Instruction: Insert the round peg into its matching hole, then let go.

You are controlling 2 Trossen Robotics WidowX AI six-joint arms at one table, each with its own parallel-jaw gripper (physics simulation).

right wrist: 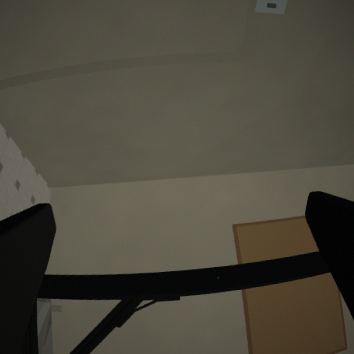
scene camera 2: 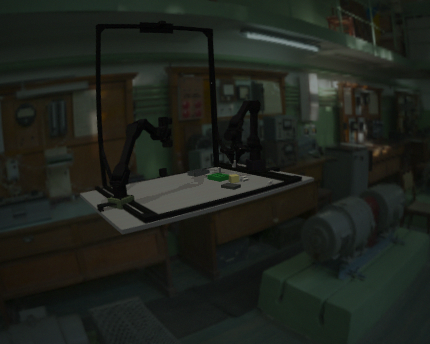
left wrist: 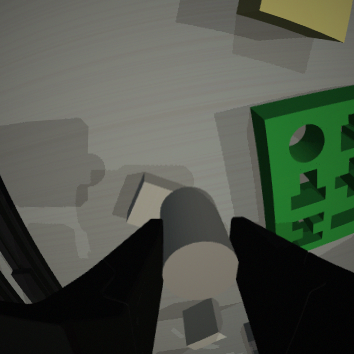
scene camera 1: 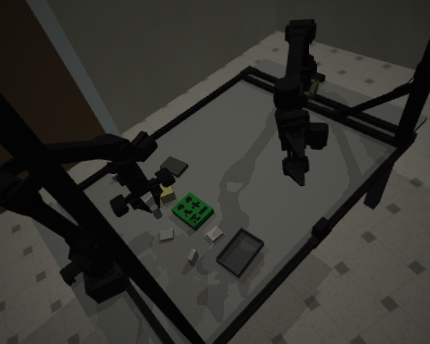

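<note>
My left gripper (scene camera 1: 151, 206) (scene camera 2: 234, 157) (left wrist: 196, 229) is shut on the round peg (scene camera 2: 234, 163) (left wrist: 200, 270), a plain grey cylinder. In the left wrist view one flat end faces the camera and the body extends away between the fingertips. The peg is held above the table, apart from the green board (scene camera 1: 190, 196) (scene camera 2: 218, 177) (left wrist: 277, 175), which lies to its right in that view. The board's round hole (left wrist: 306, 143) is at its upper left corner there and is empty. My right gripper (scene camera 1: 295, 175) (right wrist: 182, 211) is open and empty, raised over the far side.
A yellow block (scene camera 1: 168, 194) (scene camera 2: 234, 178) (left wrist: 305, 17) stands near the board, with a dark flat plate (scene camera 1: 174, 166) (scene camera 2: 230, 186) beyond it. Pale blocks (scene camera 1: 166, 235) (scene camera 1: 215, 234) (scene camera 1: 193, 256) lie around the board. A dark open tray (scene camera 1: 227, 267) is near the front frame rail.
</note>
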